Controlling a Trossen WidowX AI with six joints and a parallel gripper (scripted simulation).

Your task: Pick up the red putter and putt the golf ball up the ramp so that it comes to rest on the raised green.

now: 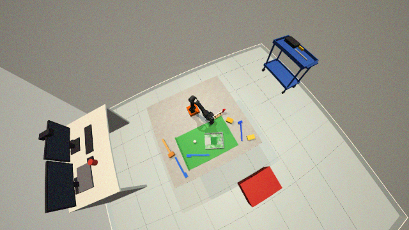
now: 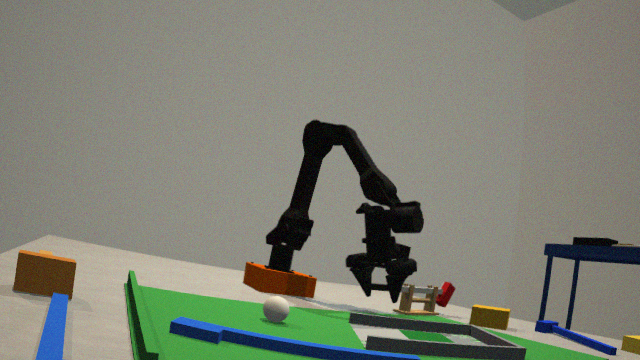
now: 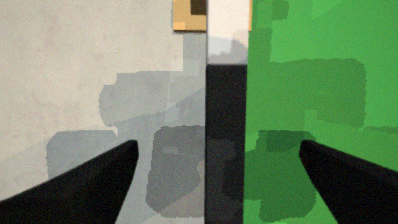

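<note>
The red putter is 110 mm to the left of my gripper tip, 30 mm behind it and 20 mm above it. Round my gripper tip: white golf ball: 310 mm to the right, 210 mm ahead, 10 mm below.
</note>
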